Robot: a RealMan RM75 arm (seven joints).
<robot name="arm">
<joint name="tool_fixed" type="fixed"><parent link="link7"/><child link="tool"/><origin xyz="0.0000 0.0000 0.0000" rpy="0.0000 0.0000 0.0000"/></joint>
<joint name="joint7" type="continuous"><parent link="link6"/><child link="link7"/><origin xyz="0.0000 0.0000 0.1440" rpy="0.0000 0.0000 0.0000"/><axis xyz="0 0 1"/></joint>
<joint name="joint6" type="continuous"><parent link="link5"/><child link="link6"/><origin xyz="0.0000 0.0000 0.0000" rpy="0.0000 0.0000 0.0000"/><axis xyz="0 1 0"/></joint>
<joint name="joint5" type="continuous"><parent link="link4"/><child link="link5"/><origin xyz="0.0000 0.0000 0.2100" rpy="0.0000 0.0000 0.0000"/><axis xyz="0 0 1"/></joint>
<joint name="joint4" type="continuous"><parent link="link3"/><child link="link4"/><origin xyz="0.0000 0.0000 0.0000" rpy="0.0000 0.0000 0.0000"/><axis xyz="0 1 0"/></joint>
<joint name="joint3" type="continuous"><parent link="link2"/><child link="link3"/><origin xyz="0.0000 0.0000 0.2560" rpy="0.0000 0.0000 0.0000"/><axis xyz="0 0 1"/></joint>
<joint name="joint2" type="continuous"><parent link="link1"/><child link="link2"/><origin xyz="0.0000 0.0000 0.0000" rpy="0.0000 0.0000 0.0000"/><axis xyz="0 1 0"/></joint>
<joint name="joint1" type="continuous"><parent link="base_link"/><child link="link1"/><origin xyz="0.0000 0.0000 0.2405" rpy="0.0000 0.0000 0.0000"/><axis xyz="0 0 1"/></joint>
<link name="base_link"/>
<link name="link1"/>
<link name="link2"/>
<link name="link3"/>
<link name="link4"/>
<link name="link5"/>
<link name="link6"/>
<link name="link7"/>
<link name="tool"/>
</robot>
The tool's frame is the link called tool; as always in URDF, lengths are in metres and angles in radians. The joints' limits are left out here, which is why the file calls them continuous.
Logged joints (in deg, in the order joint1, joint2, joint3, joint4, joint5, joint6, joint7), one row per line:
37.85 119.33 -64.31 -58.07 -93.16 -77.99 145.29
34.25 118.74 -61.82 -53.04 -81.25 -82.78 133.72
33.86 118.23 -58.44 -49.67 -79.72 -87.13 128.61
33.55 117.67 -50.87 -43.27 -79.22 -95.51 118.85
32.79 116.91 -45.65 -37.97 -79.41 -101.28 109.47
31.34 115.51 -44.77 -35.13 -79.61 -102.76 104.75
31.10 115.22 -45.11 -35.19 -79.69 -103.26 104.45
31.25 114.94 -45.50 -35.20 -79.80 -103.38 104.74
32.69 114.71 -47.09 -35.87 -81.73 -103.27 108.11
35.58 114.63 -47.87 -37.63 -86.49 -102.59 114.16
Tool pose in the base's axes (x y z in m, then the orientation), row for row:
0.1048 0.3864 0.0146 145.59 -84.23 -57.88
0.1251 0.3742 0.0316 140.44 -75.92 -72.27
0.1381 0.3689 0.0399 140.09 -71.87 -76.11
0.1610 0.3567 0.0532 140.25 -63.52 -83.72
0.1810 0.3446 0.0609 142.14 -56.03 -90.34
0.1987 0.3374 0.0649 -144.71 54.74 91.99
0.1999 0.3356 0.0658 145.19 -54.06 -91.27
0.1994 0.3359 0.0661 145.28 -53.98 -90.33
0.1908 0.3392 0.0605 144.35 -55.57 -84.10
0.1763 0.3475 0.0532 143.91 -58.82 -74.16
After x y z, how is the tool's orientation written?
As a rotation vector, in degrees.
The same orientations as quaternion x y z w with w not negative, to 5 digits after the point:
0.81833 -0.47344 -0.32533 0.01850
0.80071 -0.43285 -0.41204 0.04150
0.80026 -0.41056 -0.43478 0.04466
0.79958 -0.36213 -0.47730 0.04141
0.80062 -0.31560 -0.50885 0.02186
-0.80395 0.30411 0.51106 0.00001
0.80745 -0.30064 -0.50758 0.00163
0.80986 -0.30091 -0.50354 0.00535
0.81940 -0.31544 -0.47739 0.03436
0.83357 -0.34070 -0.42956 0.06759

